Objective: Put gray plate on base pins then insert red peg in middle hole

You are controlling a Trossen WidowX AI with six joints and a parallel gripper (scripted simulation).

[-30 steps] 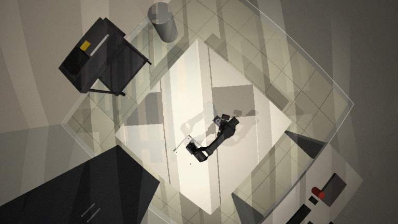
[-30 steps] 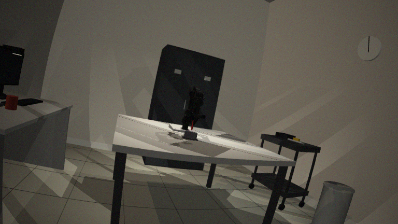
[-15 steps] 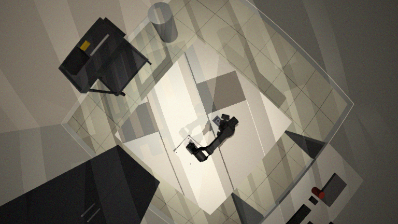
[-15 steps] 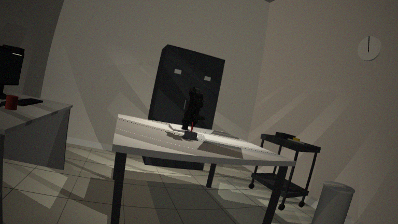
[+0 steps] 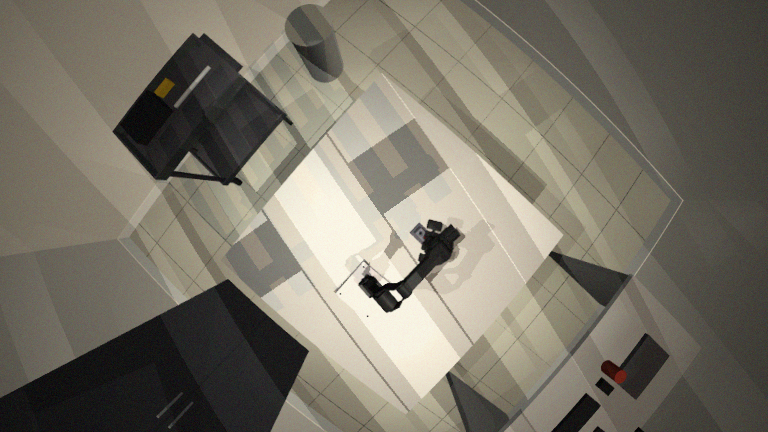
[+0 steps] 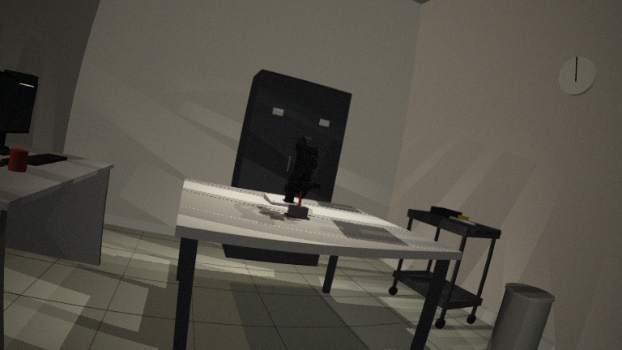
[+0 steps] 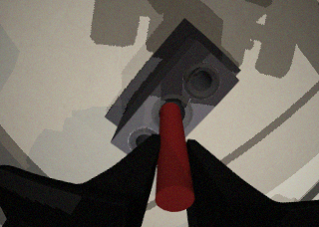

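Now: gripper tip 50 mm above the gray plate. From my gripper tip the other things lie so: red peg right at my gripper tip; dark base 90 mm below.
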